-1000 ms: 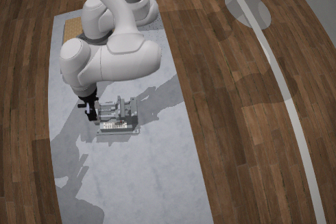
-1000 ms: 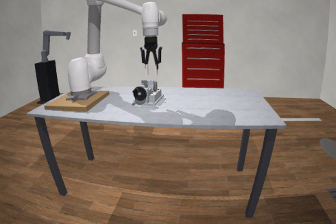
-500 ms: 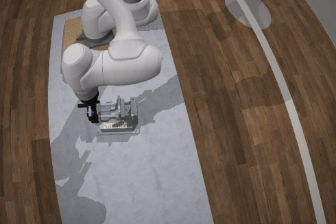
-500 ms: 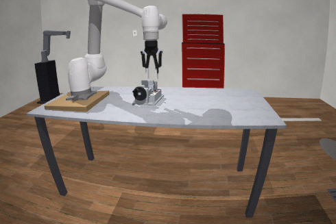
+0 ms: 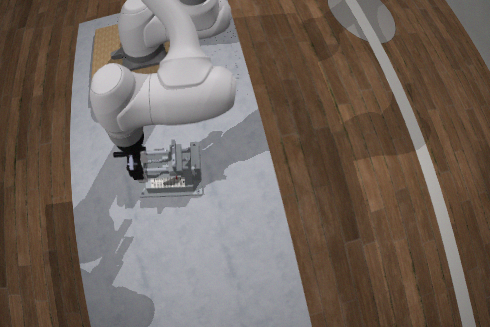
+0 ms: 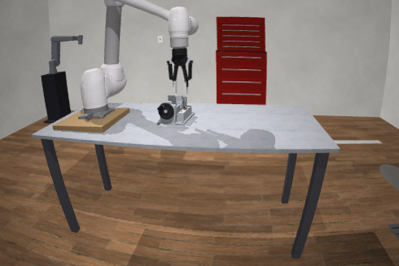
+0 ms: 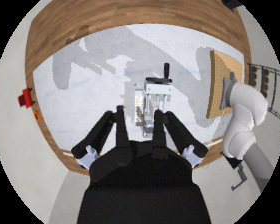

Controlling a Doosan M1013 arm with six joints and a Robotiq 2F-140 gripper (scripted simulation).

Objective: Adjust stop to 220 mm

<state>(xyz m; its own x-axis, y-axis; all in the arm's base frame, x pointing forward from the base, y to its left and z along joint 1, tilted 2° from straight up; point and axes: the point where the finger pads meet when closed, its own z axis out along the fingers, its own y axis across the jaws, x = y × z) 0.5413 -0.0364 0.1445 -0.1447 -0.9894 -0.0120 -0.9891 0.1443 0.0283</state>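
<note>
Right now the black handwheel is 90 mm behind my hand, 60 mm to the right of it and 90 mm below it. From my hand the other things lie so: grey stop fixture (40 mm behind, 90 mm to the left, 100 mm below).
</note>
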